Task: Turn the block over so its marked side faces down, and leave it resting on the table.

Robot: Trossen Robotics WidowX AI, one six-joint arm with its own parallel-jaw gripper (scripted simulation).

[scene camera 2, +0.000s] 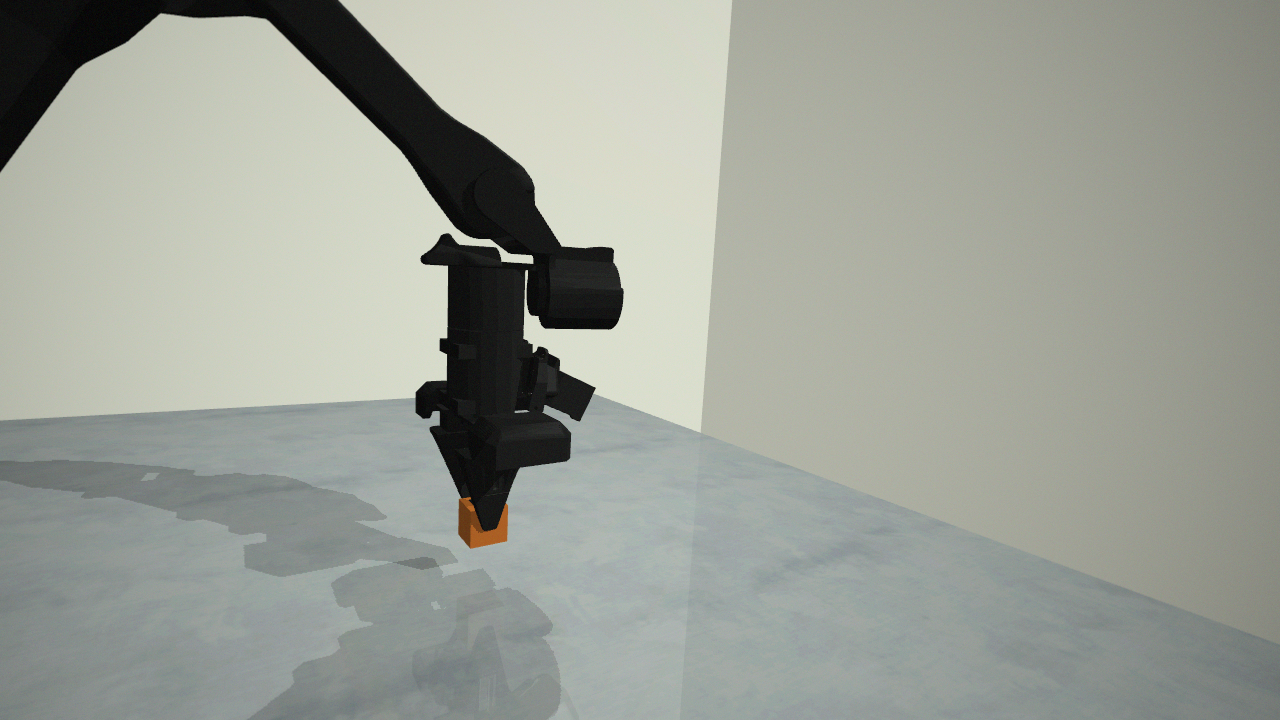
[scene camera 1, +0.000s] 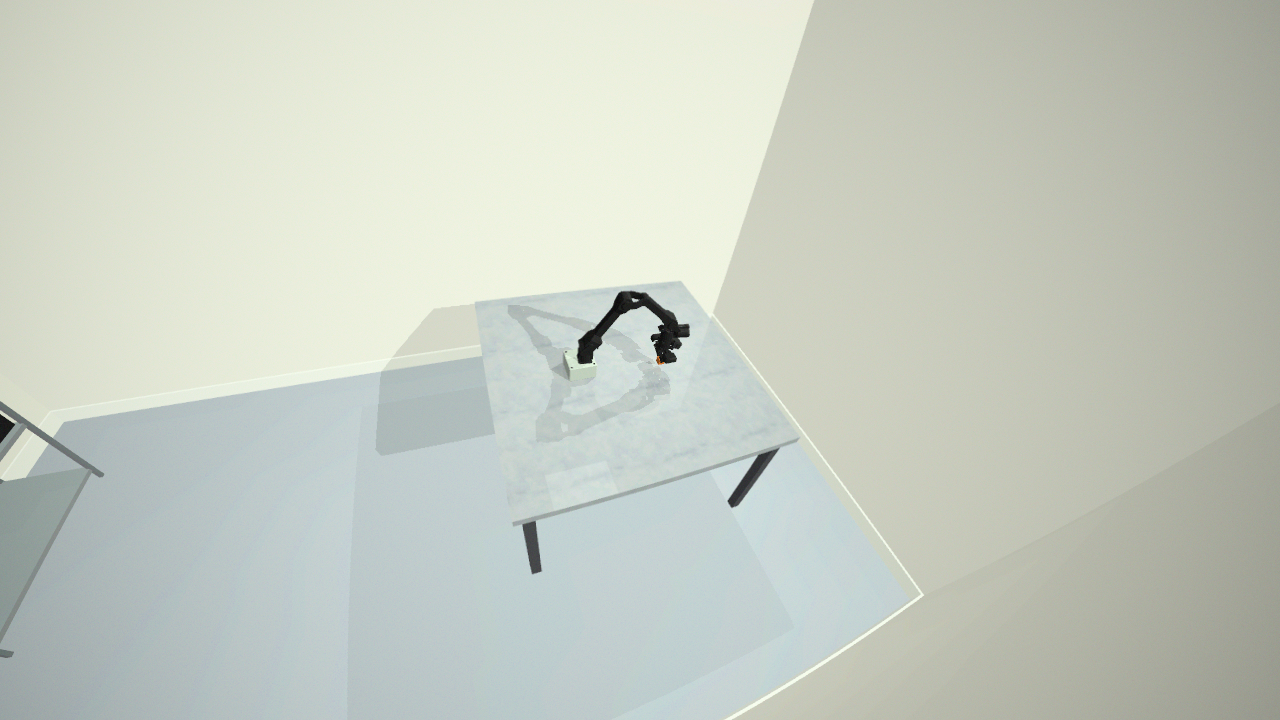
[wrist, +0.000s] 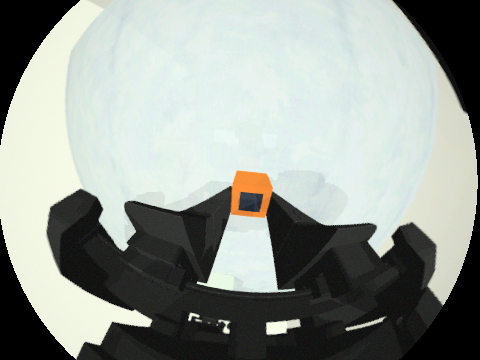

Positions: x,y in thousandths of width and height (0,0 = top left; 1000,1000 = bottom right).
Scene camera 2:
my gripper: 377,726
block: 367,735, held by my gripper
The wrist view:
my gripper: 522,535
block: 524,535
